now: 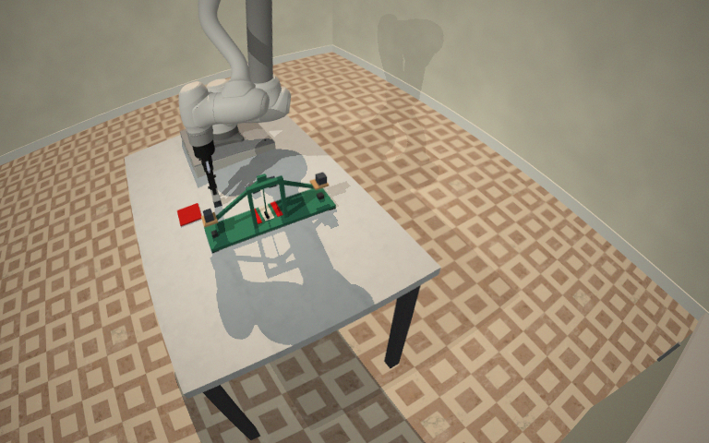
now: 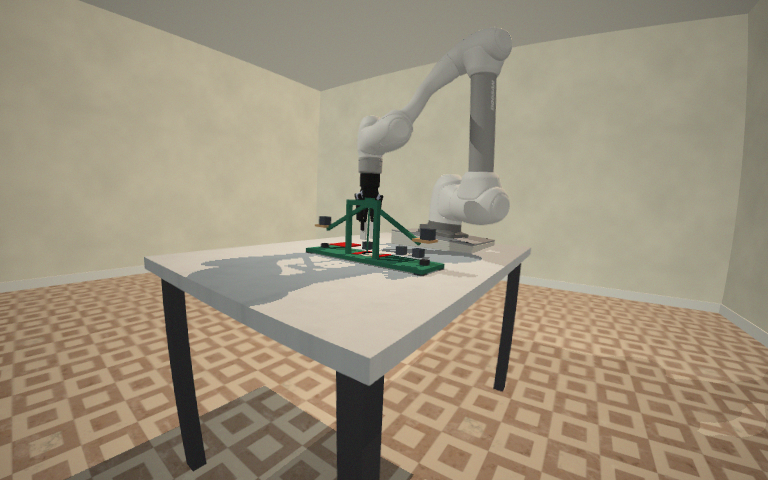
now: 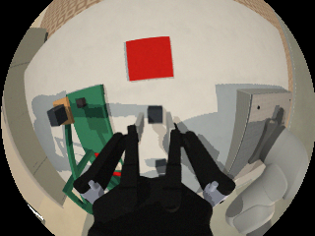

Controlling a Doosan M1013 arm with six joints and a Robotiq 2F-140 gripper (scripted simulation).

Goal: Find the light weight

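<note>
My hand is 120 mm to the left of the flat red dish, 70 mm above it and 10 mm short of it. Round my hand: balance beam: 170 mm ahead, 150 mm to the left, 30 mm above; then green rocker balance: 170 mm ahead, 150 mm to the left, 20 mm above.
</note>
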